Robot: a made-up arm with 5 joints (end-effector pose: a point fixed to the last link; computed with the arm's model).
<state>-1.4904 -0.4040 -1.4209 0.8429 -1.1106</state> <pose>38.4 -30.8 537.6 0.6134 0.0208 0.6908 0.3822</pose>
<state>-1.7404 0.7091 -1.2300 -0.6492 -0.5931</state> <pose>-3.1 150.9 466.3 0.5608 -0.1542 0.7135 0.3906</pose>
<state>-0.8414 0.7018 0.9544 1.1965 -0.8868</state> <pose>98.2 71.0 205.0 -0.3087 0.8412 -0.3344 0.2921</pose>
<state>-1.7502 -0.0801 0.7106 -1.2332 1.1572</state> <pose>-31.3 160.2 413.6 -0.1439 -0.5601 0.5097 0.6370</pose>
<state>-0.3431 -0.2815 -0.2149 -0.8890 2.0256</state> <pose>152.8 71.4 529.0 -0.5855 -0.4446 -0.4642 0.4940</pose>
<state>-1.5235 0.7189 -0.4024 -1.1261 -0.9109</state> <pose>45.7 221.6 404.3 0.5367 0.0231 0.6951 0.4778</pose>
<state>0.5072 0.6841 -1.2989 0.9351 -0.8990</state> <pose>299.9 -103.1 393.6 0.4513 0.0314 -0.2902 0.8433</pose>
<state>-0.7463 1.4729 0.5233 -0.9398 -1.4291</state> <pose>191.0 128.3 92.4 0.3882 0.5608 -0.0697 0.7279</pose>
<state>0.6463 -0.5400 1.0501 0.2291 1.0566</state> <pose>203.5 -30.6 336.1 -0.3466 0.4451 -0.0831 0.8215</pose>
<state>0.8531 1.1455 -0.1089 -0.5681 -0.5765</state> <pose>286.5 -197.4 213.5 0.3438 0.0882 -0.4459 0.8217</pose>
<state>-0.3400 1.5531 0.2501 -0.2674 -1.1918</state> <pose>219.0 67.5 64.3 0.3007 0.6349 -0.2835 0.6528</pose>
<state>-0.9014 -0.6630 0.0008 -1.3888 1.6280</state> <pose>14.0 15.0 538.5 -0.0837 -0.6927 -0.4044 0.5913</pose>
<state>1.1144 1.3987 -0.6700 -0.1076 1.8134</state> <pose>233.5 -219.2 148.0 -0.5368 0.5564 -0.1061 0.6253</pose>
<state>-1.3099 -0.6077 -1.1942 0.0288 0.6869</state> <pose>-19.2 -81.2 532.1 0.2756 -0.7083 0.1556 0.6310</pose>
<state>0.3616 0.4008 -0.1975 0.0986 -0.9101</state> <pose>322.1 -73.4 376.6 0.4517 0.0547 -0.2247 0.8617</pose>
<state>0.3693 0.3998 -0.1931 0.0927 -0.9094</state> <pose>321.6 -75.3 376.6 0.4515 0.0520 -0.2275 0.8612</pose>
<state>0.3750 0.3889 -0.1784 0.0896 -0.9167</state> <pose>320.3 -76.6 377.3 0.4548 0.0502 -0.2303 0.8588</pose>
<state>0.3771 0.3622 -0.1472 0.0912 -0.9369</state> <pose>317.6 -76.7 378.8 0.4638 0.0500 -0.2329 0.8533</pose>
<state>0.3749 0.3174 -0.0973 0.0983 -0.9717</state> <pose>313.4 -75.4 381.3 0.4791 0.0518 -0.2354 0.8440</pose>
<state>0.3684 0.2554 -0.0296 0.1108 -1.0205</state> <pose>307.4 -72.7 384.3 0.5001 0.0555 -0.2380 0.8308</pose>
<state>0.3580 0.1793 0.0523 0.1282 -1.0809</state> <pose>299.5 -68.7 387.4 0.5254 0.0608 -0.2408 0.8138</pose>
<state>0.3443 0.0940 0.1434 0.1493 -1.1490</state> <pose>290.2 -63.8 390.0 0.5530 0.0676 -0.2440 0.7938</pose>
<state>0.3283 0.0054 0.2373 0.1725 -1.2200</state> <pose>279.9 -58.3 391.8 0.5806 0.0751 -0.2476 0.7720</pose>
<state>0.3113 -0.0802 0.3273 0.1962 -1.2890</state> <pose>269.4 -52.8 392.4 0.6063 0.0828 -0.2514 0.7499</pose>
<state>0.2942 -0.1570 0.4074 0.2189 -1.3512</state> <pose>259.5 -47.6 392.2 0.6283 0.0903 -0.2551 0.7294</pose>
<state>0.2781 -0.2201 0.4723 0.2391 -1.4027</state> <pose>251.0 -43.1 391.4 0.6456 0.0972 -0.2581 0.7121</pose>
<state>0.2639 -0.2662 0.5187 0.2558 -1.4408</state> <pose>244.7 -39.5 390.5 0.6578 0.1033 -0.2601 0.6993</pose>
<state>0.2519 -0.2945 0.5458 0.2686 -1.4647</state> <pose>240.8 -36.8 389.8 0.6650 0.1084 -0.2608 0.6913</pose>
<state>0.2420 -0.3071 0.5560 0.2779 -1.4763</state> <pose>239.0 -34.8 389.4 0.6682 0.1128 -0.2601 0.6878</pose>
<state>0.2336 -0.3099 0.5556 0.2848 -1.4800</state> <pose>238.7 -33.4 389.3 0.6688 0.1164 -0.2586 0.6872</pose>
